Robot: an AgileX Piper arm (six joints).
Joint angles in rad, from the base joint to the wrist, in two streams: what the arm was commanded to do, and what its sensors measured. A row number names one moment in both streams.
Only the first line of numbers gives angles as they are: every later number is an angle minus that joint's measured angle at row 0.
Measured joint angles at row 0:
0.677 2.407 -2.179 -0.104 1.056 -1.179
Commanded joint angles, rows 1 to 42:
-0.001 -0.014 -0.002 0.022 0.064 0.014
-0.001 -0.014 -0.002 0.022 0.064 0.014
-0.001 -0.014 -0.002 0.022 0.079 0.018
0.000 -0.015 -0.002 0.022 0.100 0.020
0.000 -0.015 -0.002 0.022 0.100 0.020
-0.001 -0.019 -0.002 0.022 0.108 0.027
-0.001 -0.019 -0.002 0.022 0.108 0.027
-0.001 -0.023 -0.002 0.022 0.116 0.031
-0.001 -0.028 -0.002 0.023 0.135 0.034
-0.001 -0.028 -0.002 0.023 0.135 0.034
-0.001 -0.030 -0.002 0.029 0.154 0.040
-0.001 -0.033 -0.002 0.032 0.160 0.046
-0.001 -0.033 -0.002 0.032 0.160 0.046
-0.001 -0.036 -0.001 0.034 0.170 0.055
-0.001 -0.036 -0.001 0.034 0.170 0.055
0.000 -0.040 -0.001 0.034 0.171 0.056
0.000 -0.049 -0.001 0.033 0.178 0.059
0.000 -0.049 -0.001 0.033 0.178 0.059
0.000 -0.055 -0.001 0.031 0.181 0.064
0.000 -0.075 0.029 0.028 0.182 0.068
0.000 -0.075 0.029 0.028 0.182 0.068
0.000 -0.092 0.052 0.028 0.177 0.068
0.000 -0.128 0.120 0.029 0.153 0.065
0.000 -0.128 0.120 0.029 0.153 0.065
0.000 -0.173 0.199 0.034 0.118 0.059
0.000 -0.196 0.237 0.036 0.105 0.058
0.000 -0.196 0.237 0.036 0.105 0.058
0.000 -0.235 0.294 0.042 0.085 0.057
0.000 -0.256 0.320 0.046 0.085 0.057
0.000 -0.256 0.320 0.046 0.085 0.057
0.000 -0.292 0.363 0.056 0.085 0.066
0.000 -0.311 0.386 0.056 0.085 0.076
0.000 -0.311 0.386 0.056 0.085 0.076
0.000 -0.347 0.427 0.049 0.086 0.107
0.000 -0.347 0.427 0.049 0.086 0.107
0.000 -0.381 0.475 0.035 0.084 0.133
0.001 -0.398 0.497 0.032 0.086 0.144
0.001 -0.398 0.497 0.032 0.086 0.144
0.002 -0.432 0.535 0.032 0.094 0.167
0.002 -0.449 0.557 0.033 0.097 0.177
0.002 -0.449 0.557 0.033 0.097 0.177
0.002 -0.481 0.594 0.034 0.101 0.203
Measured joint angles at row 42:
0.000 -0.436 0.545 0.034 0.086 0.158
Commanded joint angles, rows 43 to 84:
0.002 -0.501 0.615 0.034 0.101 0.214
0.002 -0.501 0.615 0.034 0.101 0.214
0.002 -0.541 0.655 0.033 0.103 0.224
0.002 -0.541 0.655 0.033 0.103 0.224
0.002 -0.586 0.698 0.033 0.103 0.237
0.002 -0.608 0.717 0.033 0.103 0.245
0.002 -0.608 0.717 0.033 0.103 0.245
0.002 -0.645 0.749 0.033 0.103 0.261
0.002 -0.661 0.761 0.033 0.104 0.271
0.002 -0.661 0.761 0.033 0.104 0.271
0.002 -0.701 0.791 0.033 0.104 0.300
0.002 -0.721 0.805 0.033 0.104 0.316
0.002 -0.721 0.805 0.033 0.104 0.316
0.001 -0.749 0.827 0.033 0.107 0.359
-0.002 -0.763 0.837 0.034 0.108 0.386
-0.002 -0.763 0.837 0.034 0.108 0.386
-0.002 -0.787 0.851 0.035 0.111 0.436
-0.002 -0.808 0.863 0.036 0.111 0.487
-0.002 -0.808 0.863 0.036 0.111 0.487
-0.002 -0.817 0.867 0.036 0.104 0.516
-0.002 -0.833 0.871 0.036 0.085 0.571
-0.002 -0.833 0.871 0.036 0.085 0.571
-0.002 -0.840 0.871 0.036 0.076 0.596
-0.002 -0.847 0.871 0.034 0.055 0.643
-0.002 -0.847 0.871 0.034 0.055 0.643
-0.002 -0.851 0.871 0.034 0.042 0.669
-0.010 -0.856 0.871 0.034 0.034 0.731
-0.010 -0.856 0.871 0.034 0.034 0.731
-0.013 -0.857 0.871 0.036 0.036 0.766
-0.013 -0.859 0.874 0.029 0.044 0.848
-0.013 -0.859 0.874 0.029 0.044 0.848
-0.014 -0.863 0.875 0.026 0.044 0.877
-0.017 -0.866 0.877 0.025 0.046 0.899
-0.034 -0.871 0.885 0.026 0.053 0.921
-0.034 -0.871 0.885 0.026 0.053 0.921
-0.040 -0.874 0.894 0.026 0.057 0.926
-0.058 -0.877 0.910 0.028 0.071 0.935
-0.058 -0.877 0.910 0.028 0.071 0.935
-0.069 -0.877 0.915 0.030 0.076 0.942
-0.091 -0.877 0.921 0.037 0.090 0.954
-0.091 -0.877 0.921 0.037 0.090 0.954
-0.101 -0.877 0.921 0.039 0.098 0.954
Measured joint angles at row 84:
-0.071 -0.873 0.910 0.032 0.075 0.936
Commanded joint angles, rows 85 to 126:
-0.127 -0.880 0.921 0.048 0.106 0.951
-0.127 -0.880 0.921 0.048 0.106 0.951
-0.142 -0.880 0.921 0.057 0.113 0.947
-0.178 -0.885 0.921 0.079 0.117 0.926
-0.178 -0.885 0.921 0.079 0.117 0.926
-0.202 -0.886 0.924 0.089 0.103 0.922
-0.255 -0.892 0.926 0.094 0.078 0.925
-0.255 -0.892 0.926 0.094 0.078 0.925
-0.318 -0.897 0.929 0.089 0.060 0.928
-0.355 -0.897 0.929 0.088 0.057 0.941
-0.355 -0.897 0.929 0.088 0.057 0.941
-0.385 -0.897 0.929 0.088 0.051 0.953
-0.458 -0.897 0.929 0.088 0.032 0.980
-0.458 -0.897 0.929 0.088 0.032 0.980
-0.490 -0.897 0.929 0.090 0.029 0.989
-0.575 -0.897 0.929 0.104 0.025 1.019
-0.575 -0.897 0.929 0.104 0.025 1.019
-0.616 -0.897 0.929 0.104 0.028 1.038
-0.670 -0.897 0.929 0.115 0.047 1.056
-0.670 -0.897 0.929 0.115 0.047 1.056
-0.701 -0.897 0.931 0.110 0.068 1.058
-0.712 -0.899 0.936 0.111 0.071 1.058
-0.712 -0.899 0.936 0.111 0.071 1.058
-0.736 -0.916 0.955 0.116 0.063 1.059
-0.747 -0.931 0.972 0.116 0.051 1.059
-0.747 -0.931 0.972 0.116 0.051 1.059
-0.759 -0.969 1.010 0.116 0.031 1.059
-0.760 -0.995 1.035 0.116 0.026 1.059
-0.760 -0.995 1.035 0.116 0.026 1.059
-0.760 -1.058 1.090 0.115 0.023 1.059
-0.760 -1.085 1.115 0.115 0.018 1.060
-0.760 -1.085 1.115 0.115 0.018 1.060
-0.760 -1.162 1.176 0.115 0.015 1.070
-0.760 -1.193 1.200 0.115 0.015 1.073
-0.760 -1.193 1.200 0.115 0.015 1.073
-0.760 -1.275 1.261 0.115 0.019 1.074
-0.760 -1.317 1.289 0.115 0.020 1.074
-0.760 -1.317 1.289 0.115 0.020 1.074
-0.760 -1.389 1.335 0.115 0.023 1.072
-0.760 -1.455 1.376 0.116 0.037 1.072
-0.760 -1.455 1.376 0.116 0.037 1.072
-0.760 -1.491 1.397 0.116 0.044 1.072
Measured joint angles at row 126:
-0.755 -1.407 1.346 0.112 0.025 1.065
